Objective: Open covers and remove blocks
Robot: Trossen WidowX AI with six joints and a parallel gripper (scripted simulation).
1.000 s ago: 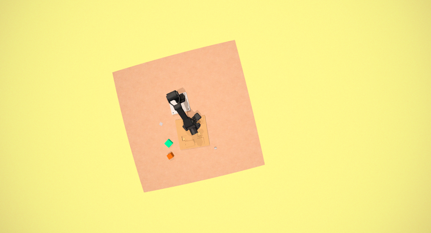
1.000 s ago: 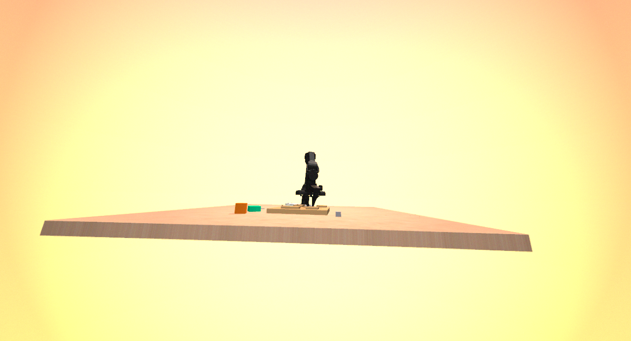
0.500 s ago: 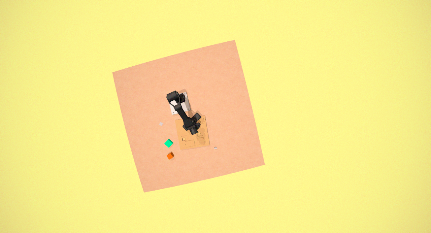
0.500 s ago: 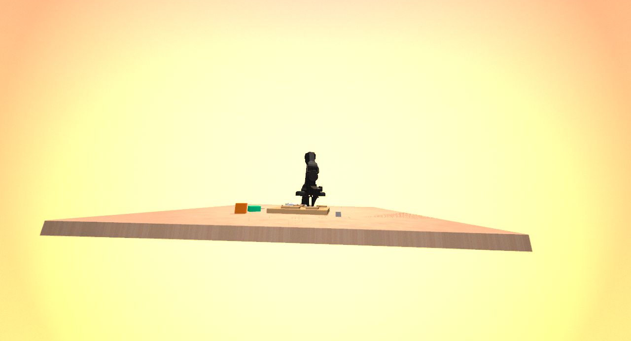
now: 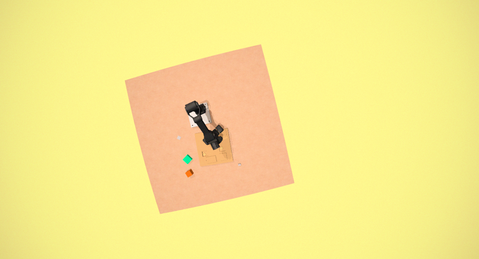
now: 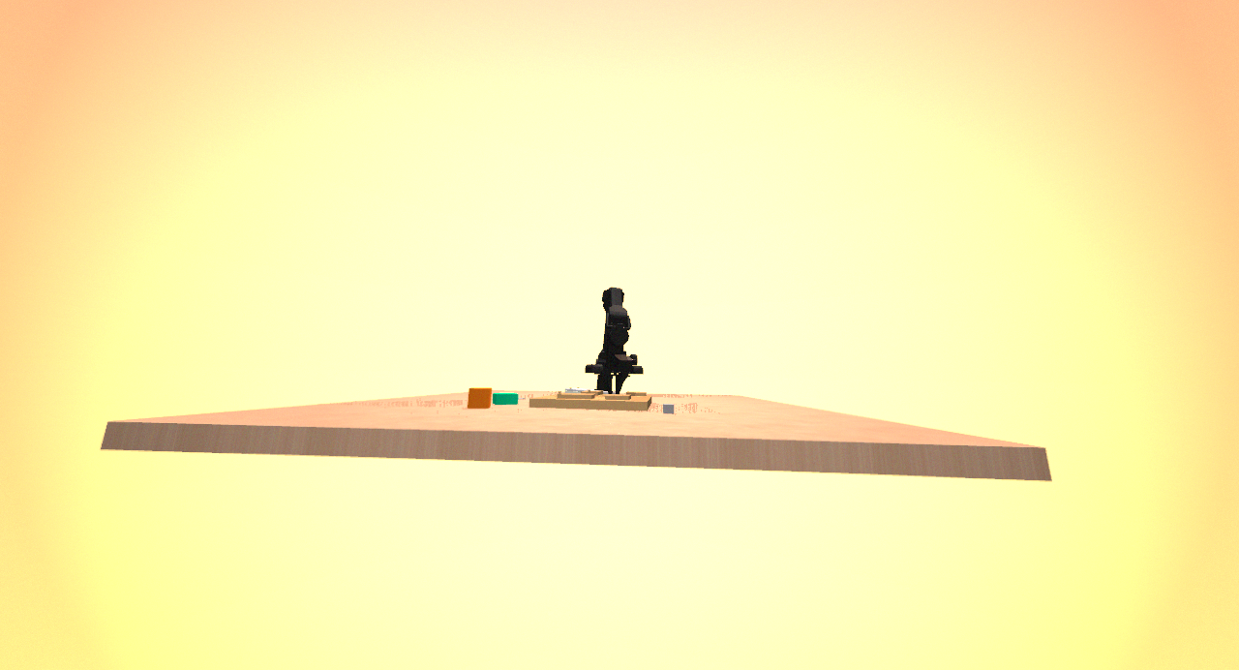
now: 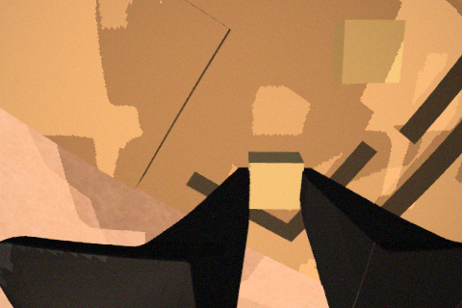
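My gripper tip is now 110 mm short of the tan puzzle board and 20 mm to the left of it. The rest, counted from my gripper tip: grey cube: 320 mm ahead, 150 mm to the left, 10 mm below; green block: 160 mm ahead, 290 mm to the right; orange block: 290 mm ahead, 300 mm to the right, 10 mm above.
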